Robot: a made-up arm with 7 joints. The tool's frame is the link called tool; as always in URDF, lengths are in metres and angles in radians. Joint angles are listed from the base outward.
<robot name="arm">
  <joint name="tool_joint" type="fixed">
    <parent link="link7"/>
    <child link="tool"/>
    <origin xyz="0.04 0.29 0.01" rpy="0 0 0"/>
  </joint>
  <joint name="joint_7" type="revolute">
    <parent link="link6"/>
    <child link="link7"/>
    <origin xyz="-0.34 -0.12 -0.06" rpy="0 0 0"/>
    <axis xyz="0 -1 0"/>
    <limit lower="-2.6" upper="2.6"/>
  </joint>
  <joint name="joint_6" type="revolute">
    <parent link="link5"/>
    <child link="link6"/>
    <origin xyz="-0.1 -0.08 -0.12" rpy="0 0 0"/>
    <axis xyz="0 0 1"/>
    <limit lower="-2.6" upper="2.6"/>
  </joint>
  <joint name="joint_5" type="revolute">
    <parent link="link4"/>
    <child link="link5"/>
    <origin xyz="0.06 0.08 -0.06" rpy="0 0 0"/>
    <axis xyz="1 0 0"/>
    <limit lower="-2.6" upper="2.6"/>
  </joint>
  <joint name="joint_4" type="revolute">
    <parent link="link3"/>
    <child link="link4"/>
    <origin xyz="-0.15 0.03 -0.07" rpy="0 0 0"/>
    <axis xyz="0 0 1"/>
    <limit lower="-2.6" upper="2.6"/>
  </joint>
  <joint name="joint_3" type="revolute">
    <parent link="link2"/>
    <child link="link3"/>
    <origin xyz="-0.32 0.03 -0.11" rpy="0 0 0"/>
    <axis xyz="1 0 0"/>
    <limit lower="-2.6" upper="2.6"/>
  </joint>
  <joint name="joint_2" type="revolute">
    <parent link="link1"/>
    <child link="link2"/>
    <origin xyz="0.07 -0.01 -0.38" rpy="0 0 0"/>
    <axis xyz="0 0 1"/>
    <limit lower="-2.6" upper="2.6"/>
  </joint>
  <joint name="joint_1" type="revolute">
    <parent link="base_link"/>
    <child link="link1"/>
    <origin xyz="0 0 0.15" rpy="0 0 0"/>
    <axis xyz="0 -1 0"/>
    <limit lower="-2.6" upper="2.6"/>
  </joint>
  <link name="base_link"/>
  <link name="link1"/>
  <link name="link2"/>
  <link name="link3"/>
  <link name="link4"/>
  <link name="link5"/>
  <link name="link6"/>
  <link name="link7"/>
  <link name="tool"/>
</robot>
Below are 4 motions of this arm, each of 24 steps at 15 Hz.
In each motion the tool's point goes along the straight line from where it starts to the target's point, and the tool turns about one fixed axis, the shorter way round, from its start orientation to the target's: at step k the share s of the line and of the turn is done. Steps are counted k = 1, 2, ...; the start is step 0. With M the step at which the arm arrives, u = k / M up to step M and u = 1 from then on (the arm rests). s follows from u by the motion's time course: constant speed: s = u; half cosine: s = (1 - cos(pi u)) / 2; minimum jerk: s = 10 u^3 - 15 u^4 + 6 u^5.
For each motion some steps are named. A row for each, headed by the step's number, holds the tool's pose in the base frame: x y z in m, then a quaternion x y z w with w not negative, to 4 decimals.
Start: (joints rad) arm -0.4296 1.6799 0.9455 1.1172 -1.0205 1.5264 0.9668
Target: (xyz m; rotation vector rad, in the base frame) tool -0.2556 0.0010 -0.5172 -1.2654 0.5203 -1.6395
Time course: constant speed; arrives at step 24
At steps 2, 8, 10, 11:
2: 0.0264 -0.2991 -0.5711 -0.5387 0.3307 -0.6434 0.4319
8: -0.0505 -0.2172 -0.5564 -0.5343 0.2992 -0.6525 0.4464
10: -0.0761 -0.1900 -0.5515 -0.5326 0.2886 -0.6553 0.4511
11: -0.0889 -0.1763 -0.5491 -0.5318 0.2833 -0.6567 0.4534

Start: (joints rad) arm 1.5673 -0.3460 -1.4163 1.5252 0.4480 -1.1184 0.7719
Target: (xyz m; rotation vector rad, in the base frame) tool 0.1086 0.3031 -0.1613 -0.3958 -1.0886 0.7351
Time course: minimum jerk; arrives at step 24
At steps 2, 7, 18, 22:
2: 0.5281 0.1865 -0.6299 -0.4322 -0.5410 -0.3105 0.6513
7: 0.4660 0.2038 -0.5606 -0.4069 -0.5536 -0.2165 0.6936
18: 0.1522 0.2910 -0.2101 -0.2158 -0.5198 0.2743 0.7797
22: 0.1107 0.3025 -0.1637 -0.1844 -0.5035 0.3362 0.7742

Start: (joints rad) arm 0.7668 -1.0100 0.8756 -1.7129 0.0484 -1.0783 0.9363
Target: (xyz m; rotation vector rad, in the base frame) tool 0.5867 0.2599 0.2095 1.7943 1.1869 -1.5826
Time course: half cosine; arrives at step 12
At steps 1, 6, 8, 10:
1: 0.6045 0.1996 -0.1492 0.2167 0.4359 -0.8726 0.0396
6: 0.5957 0.2292 0.0271 0.4495 0.4523 -0.7574 0.1405
8: 0.5912 0.2446 0.1183 0.5572 0.4469 -0.6739 0.1888
10: 0.5879 0.2558 0.1851 0.6288 0.4370 -0.6037 0.2218

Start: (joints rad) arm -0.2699 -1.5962 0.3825 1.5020 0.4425 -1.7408 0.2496
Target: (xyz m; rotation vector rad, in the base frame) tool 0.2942 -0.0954 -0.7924 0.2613 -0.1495 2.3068
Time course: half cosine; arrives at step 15
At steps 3, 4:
3: 0.2411 0.6779 -0.5464 0.0752 0.0519 -0.8431 0.5300
4: 0.2452 0.6181 -0.5654 0.0617 0.0545 -0.8812 0.4655

